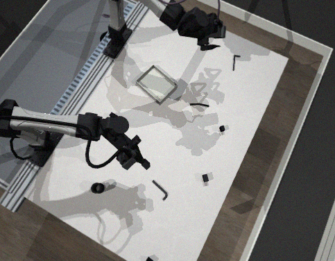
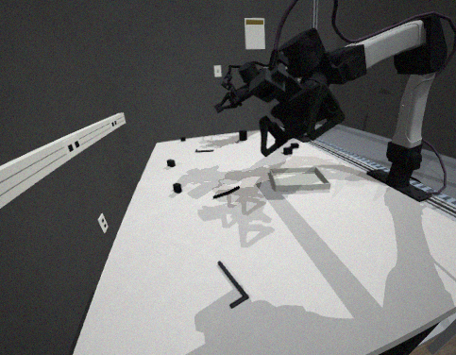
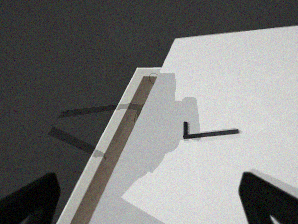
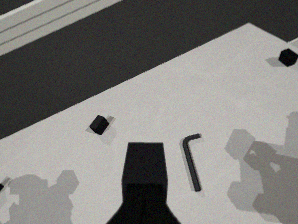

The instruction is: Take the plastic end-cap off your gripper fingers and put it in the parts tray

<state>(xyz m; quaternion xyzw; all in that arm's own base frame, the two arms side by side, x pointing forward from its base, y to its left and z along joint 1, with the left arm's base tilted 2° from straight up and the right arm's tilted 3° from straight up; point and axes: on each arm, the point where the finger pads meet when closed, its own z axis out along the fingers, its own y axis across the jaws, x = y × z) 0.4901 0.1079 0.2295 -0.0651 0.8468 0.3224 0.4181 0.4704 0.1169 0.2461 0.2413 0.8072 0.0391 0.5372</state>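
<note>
Right now the parts tray is 250 mm to the right of my left hand, 210 mm below it and 180 mm behind it. Round my left hand: curved black strip: 240 mm to the right, 210 mm below, 60 mm ahead; bent key: 210 mm below, 110 mm ahead, 70 mm to the left; black end-cap: 630 mm to the right, 10 mm behind.
My right hand is right at the black end-cap. Also, from my right hand: curved black strip 7 cm ahead, 39 cm to the left, 21 cm below; bent key 12 cm ahead, 71 cm to the left, 21 cm below; parts tray 17 cm behind, 39 cm to the left, 21 cm below.
</note>
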